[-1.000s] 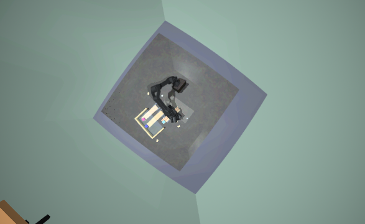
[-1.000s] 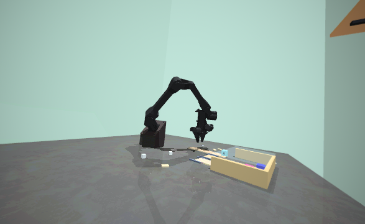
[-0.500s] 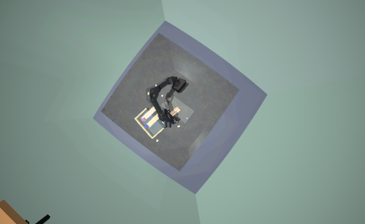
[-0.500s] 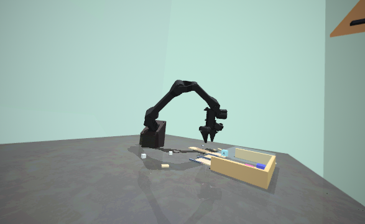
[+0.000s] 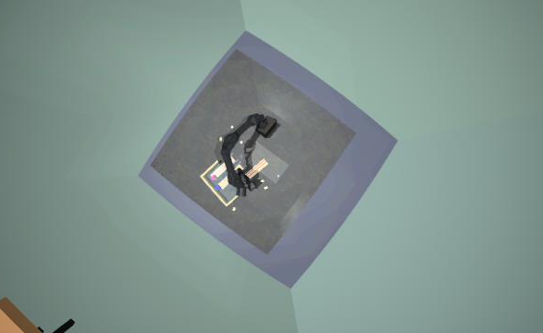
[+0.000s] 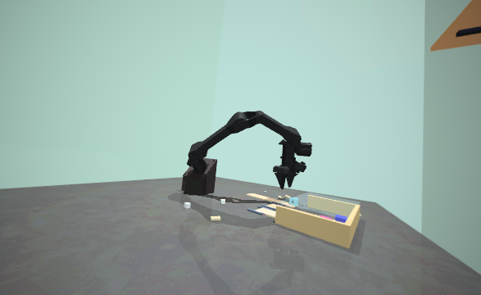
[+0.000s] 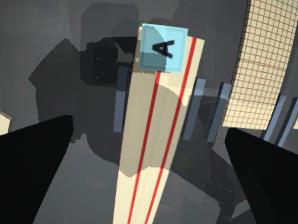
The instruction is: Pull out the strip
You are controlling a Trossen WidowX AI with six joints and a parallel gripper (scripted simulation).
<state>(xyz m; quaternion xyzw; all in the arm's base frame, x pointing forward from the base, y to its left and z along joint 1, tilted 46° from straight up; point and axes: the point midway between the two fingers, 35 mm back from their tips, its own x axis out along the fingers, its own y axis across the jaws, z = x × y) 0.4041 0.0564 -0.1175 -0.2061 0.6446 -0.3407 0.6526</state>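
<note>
My gripper tip is 8 cm short of the grid-patterned strip, 12 cm to the left of it and 7 cm above it.
</note>
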